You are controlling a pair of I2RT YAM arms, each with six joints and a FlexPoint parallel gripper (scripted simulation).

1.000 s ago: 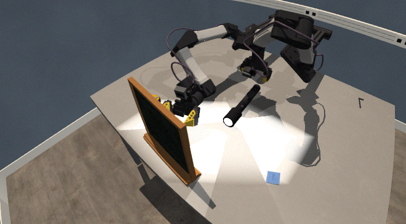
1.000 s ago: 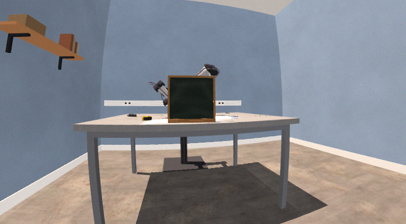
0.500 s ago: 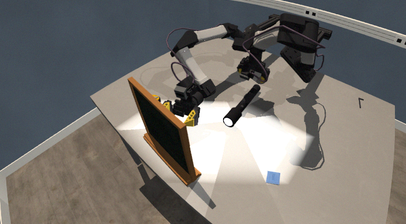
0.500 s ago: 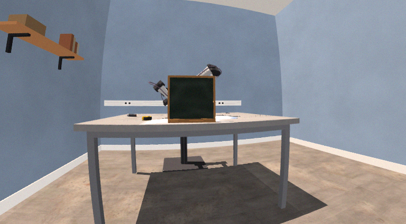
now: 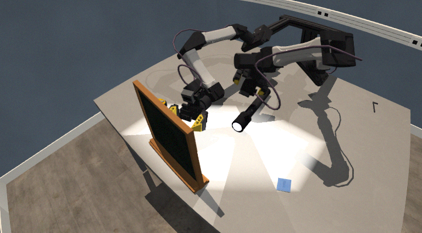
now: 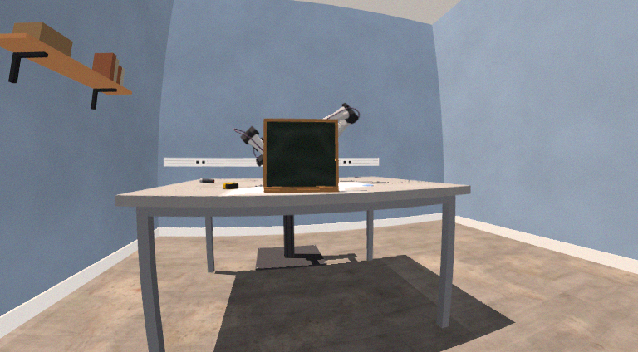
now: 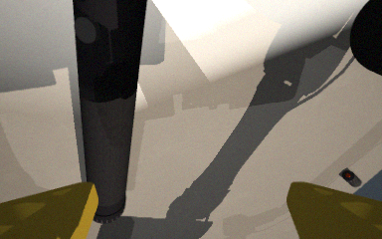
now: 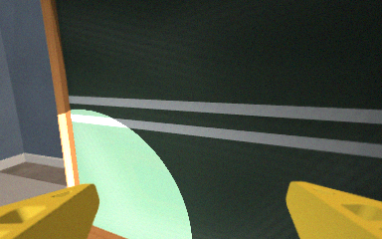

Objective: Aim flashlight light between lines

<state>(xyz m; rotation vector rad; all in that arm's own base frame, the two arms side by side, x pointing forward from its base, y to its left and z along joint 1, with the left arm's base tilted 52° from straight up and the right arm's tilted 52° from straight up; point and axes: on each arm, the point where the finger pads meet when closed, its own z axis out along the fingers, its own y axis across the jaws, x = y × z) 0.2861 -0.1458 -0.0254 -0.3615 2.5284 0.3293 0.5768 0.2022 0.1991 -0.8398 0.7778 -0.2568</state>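
Note:
The black flashlight lies 20 mm ahead of my left hand, 40 mm to the left of it and 90 mm below it. The rest, counted from my left hand: wood-framed board: 410 mm ahead, 20 mm to the left, 30 mm above; then yellow chalk stick: 340 mm ahead, 120 mm to the right, 110 mm below; then blue chalk stick: 320 mm ahead, 80 mm to the right, 110 mm below.
The wood-framed board lies 70 mm ahead of my right hand, 30 mm to the left of it and 10 mm above it. Round my right hand: yellow chalk stick (10 mm behind, 110 mm to the right, 130 mm below); blue chalk stick (30 mm behind, 70 mm to the right, 130 mm below); black tape measure (60 mm behind, 300 mm to the right, 120 mm below).

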